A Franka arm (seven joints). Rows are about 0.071 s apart.
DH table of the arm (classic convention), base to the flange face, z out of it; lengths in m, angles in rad. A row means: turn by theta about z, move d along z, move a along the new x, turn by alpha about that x. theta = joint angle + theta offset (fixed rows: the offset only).
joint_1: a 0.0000, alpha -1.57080, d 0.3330, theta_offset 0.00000
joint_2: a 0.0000, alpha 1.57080, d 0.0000, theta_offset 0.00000
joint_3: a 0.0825, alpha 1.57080, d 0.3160, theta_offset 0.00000
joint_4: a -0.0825, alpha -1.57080, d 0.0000, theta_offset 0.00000
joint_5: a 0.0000, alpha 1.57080, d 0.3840, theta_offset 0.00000
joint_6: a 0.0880, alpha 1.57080, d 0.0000, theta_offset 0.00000
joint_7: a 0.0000, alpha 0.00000, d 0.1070, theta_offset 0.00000
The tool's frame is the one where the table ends.
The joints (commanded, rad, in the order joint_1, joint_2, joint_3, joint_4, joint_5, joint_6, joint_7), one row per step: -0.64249 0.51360 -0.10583 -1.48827 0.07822 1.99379 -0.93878; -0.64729 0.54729 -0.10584 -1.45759 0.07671 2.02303 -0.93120; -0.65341 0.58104 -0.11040 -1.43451 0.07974 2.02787 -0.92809; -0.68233 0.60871 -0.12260 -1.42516 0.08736 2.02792 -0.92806; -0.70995 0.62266 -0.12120 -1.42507 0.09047 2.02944 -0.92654; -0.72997 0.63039 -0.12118 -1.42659 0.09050 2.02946 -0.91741; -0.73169 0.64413 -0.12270 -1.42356 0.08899 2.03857 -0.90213; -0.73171 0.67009 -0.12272 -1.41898 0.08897 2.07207 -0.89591; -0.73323 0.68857 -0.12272 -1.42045 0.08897 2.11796 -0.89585; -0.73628 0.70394 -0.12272 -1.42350 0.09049 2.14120 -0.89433; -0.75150 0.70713 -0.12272 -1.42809 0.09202 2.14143 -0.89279; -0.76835 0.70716 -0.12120 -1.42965 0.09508 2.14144 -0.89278; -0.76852 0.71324 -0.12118 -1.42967 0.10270 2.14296 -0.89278
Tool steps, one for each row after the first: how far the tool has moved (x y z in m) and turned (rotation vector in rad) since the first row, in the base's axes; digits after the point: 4 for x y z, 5 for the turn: 0.0058 -0.0090 -0.0065 -0.02151 -0.01580 -0.01062; 0.0061 -0.0176 -0.0190 -0.02006 -0.00968 -0.02366; -0.0107 -0.0388 -0.0338 -0.01035 0.00515 -0.06532; -0.0239 -0.0523 -0.0437 -0.00026 0.01270 -0.09465; -0.0345 -0.0619 -0.0499 0.00577 0.01999 -0.12386; -0.0351 -0.0645 -0.0575 0.00396 0.02411 -0.14125; -0.0324 -0.0676 -0.0711 -0.00732 0.01808 -0.14738; -0.0308 -0.0715 -0.0810 -0.02789 0.00175 -0.14932; -0.0318 -0.0739 -0.0915 -0.03215 -0.00096 -0.15491; -0.0410 -0.0805 -0.0958 -0.02629 0.00404 -0.17277; -0.0497 -0.0876 -0.0966 -0.02262 0.00290 -0.19023; -0.0497 -0.0873 -0.1009 -0.01548 0.00198 -0.19447
